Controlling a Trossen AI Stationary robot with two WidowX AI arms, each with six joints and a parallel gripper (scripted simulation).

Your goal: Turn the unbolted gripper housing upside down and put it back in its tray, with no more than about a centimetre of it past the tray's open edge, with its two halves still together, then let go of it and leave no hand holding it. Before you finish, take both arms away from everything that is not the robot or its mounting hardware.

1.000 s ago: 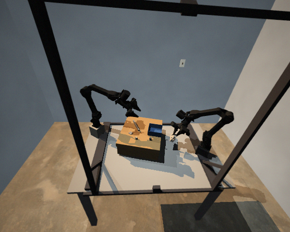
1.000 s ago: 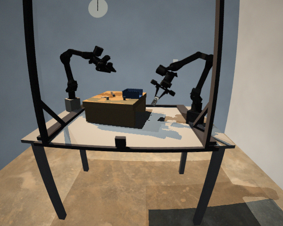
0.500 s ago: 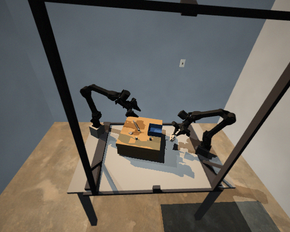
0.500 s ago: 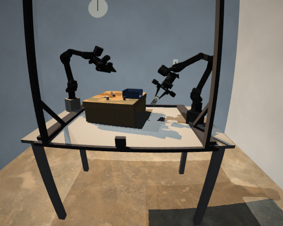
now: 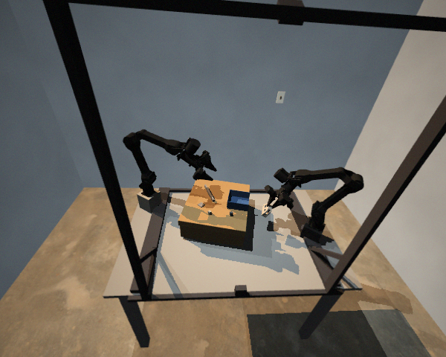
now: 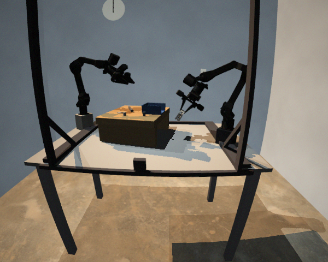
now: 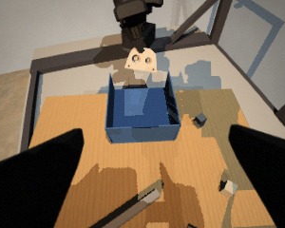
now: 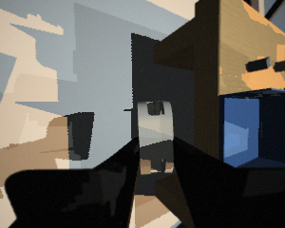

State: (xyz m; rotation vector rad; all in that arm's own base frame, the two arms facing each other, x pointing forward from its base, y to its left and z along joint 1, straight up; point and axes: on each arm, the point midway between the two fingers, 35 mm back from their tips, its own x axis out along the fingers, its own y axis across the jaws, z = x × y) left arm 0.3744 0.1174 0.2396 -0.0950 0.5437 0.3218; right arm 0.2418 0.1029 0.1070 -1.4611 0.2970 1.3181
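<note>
My right hand is 10 mm past the white gripper housing, 20 mm to the right of it and 50 mm above it. Round my right hand: grey rod 40 mm ahead, 380 mm to the left, 30 mm below; wooden block 10 mm behind, 310 mm to the left, 100 mm below; gripper housing half 10 mm behind, 40 mm to the left, 40 mm below.
</note>
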